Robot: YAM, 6 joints.
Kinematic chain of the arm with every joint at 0, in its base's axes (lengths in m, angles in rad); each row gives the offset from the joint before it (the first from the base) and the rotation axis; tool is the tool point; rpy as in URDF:
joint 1: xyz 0 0 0.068 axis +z
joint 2: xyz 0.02 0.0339 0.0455 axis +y
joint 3: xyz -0.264 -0.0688 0 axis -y
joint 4: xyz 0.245 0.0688 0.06 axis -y
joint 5: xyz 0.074 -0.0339 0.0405 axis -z
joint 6: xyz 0.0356 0 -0.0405 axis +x
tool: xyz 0 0 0 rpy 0 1.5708 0
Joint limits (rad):
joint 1: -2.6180..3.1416
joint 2: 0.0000..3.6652
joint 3: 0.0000..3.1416
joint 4: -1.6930..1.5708
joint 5: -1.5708..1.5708
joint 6: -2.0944..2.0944
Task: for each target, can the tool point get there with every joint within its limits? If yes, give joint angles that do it. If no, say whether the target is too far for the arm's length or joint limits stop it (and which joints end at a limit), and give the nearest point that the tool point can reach.
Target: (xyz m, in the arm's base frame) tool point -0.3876 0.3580 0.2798
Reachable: yes | joints 2.3766 2.2806 2.1694 -0.5498 -0.2888 -0.3018
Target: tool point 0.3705 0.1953 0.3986
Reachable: yes | joints 0.5208 1.7279 1.5906 0.1229 0.4319 -0.6301
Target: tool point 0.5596 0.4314 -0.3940
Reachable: no: too far | nearest point 0.4185 0.3226 -0.2479 | short by 0.230 m
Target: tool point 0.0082 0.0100 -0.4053
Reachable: no: joint limits stop it (at a limit: joint 2) | nearest point 0.0383 0.0467 -0.3275 | short by 0.091 m
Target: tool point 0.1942 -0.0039 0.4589
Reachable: yes | joints 0.0720 0.9391 1.0112 0.4791 0.5266 -0.9511
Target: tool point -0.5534 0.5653 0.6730
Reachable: no: too far | nearest point -0.3683 0.3763 0.4810 | short by 0.327 m
